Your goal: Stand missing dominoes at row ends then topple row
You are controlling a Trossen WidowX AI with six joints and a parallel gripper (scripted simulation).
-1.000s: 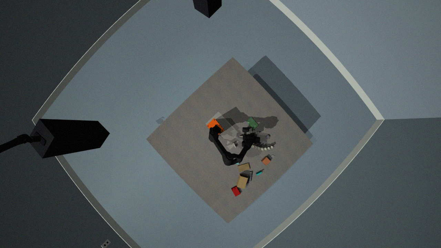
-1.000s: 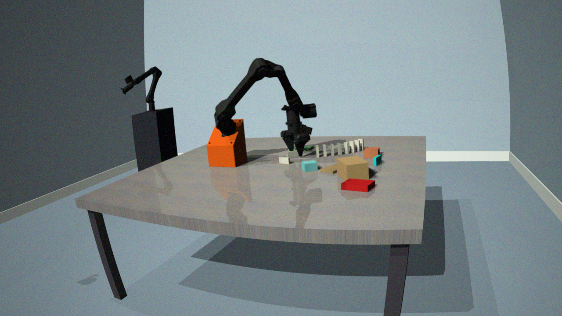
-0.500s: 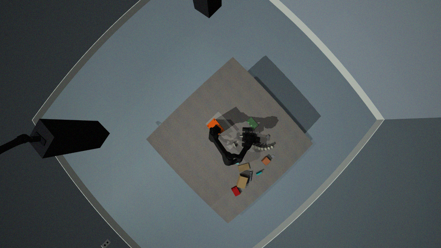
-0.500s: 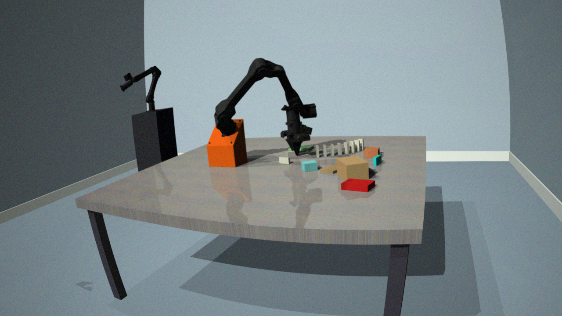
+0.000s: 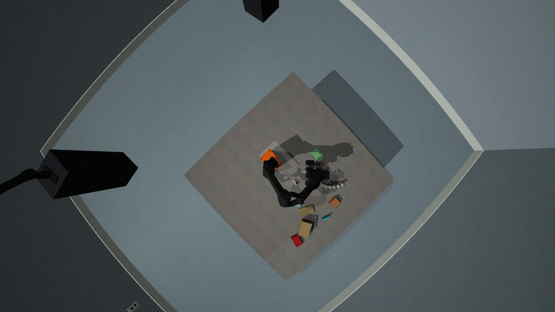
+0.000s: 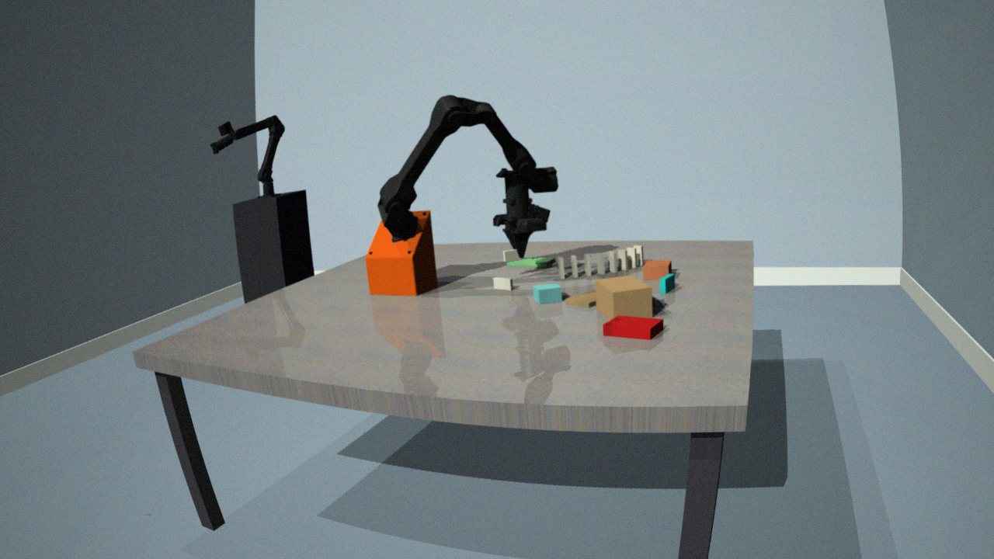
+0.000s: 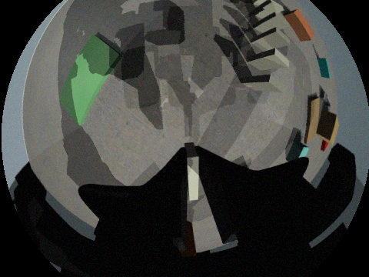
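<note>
Now: gripper tip 10 mm past the flat green block, 160 mm to the right of it and 40 mm above it. Also, from my gripper tip: orange block 350 mm ahead, 50 mm to the right, 30 mm below; cyan block 110 mm ahead, 250 mm to the right, 30 mm below; flat tan slab 220 mm ahead, 250 mm to the right, 40 mm below.
</note>
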